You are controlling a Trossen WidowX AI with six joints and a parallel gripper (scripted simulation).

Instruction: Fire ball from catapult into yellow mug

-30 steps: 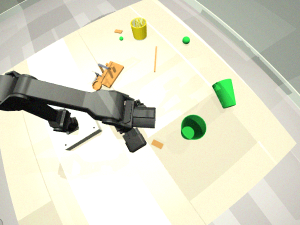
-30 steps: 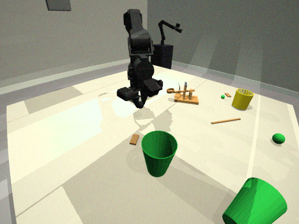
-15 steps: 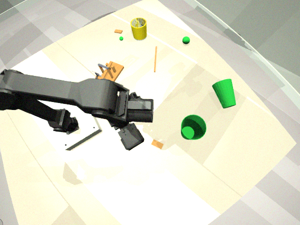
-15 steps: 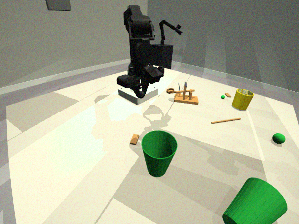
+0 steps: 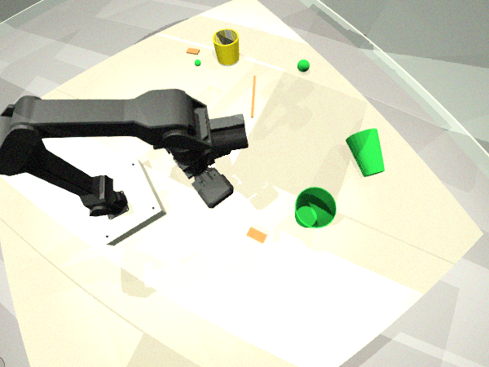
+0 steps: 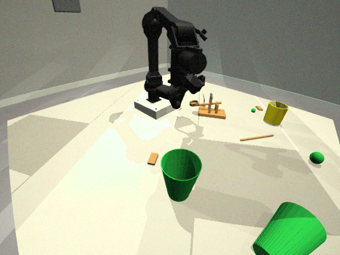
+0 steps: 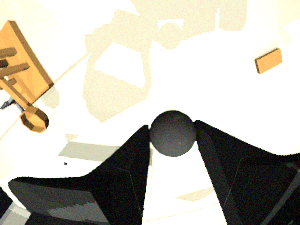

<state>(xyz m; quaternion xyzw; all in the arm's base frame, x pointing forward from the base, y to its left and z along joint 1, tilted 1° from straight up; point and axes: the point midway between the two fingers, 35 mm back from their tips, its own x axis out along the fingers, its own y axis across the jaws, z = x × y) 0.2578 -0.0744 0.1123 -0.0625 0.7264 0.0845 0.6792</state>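
Now: the wooden catapult 250 mm to the left of my gripper tip, 80 mm below it and 30 mm behind it. Also, from my gripper tip: small green ball: 480 mm to the left, 150 mm ahead, 120 mm below; then black ball: 10 mm above; then thin wooden stick: 260 mm ahead, 240 mm to the left, 120 mm below.
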